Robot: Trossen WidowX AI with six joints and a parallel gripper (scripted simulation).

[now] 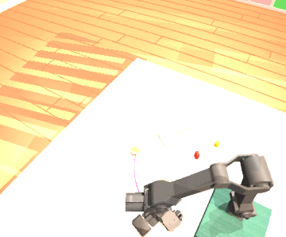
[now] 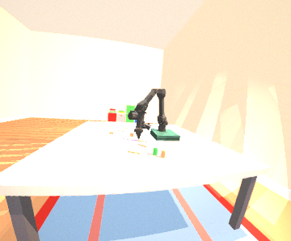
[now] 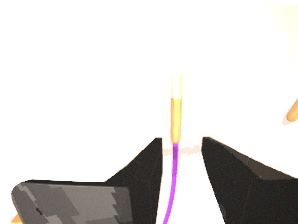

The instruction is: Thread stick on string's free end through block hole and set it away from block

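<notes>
Now: the thin wooden stick 2 cm behind my gripper tip and 1 cm below it. Also, from my gripper tip: round wooden button: 23 cm ahead, 19 cm to the right, 1 cm below; then green object: 7 cm behind, 24 cm to the left; then wooden block: 5 cm ahead, 14 cm to the right.
</notes>
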